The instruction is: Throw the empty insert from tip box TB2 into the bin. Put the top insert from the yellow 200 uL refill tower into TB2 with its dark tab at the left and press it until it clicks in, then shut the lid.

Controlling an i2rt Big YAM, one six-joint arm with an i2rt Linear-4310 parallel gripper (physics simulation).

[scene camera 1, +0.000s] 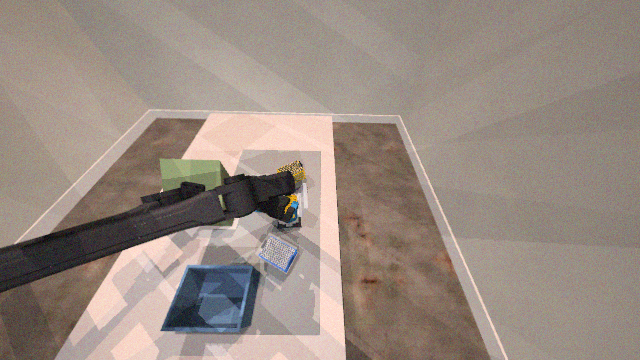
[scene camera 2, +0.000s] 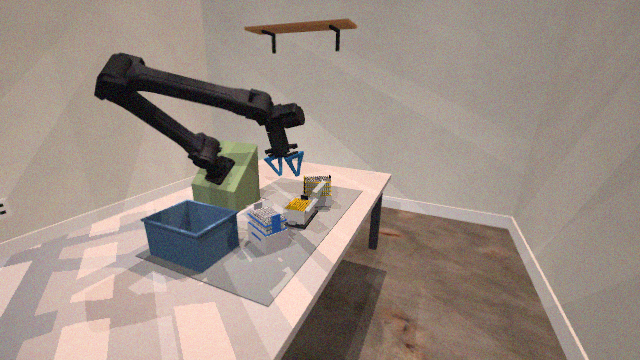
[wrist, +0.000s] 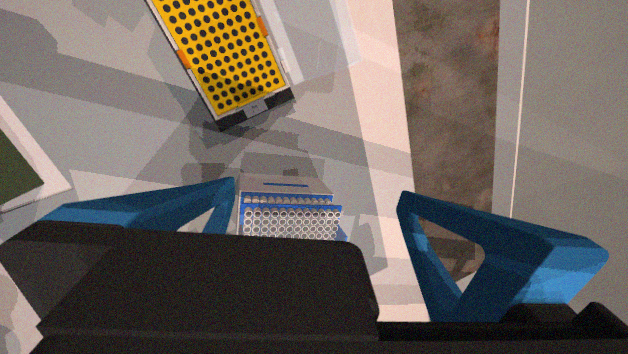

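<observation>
My gripper is open and empty, blue fingers pointing down, high above the mat. Tip box TB2, white with a dark base, stands open; its label is too small to read. The yellow insert in it shows rows of dark, empty holes. Its clear lid is swung up on the right side in the wrist view. The yellow refill tower stands behind the box, with a dark patch at one top corner. The blue bin stands near the front.
A blue-and-white refill tower stands between TB2 and the bin. A green slanted block stands beside the grey mat under the arm's base. A wooden shelf is on the wall.
</observation>
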